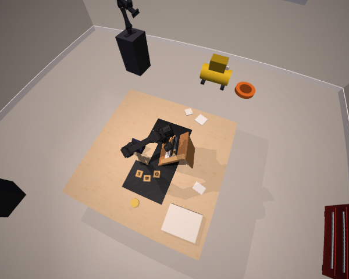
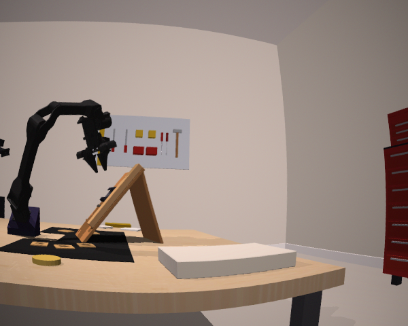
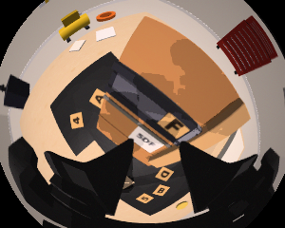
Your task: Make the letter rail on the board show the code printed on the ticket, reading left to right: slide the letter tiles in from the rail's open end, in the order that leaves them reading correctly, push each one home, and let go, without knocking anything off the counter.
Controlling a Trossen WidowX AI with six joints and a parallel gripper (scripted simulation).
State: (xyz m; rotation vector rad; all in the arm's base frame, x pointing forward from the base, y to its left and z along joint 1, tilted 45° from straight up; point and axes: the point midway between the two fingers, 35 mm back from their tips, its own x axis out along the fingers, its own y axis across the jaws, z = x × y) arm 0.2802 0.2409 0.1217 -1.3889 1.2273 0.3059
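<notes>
Now: the white ticket 16 cm below my gripper tip and 3 cm to the right of it. Round my gripper tip: black mat 26 cm below, 12 cm behind, 7 cm to the right; white slab 45 cm to the right, 37 cm ahead, 24 cm below.
</notes>
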